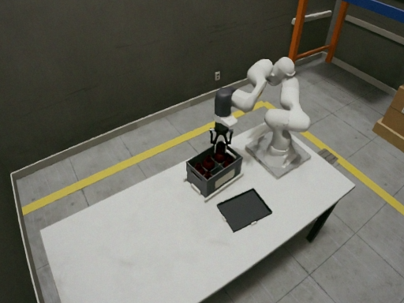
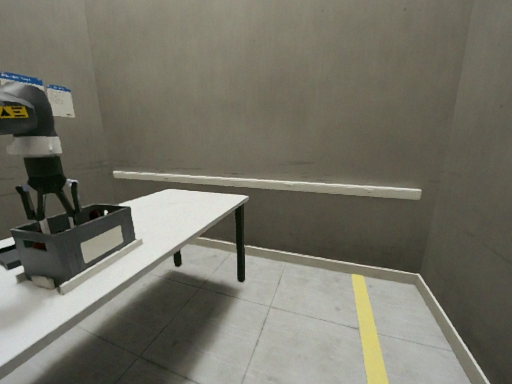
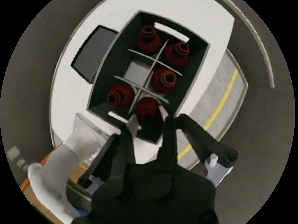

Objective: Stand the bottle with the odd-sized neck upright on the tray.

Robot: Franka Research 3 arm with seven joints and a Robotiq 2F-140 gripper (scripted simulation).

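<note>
My hand is 80 mm short of the dark grey crate, 60 mm to the right of it and 90 mm above it. Also, from my hand: flat black tray 80 mm ahead, 340 mm to the left, 160 mm below.
</note>
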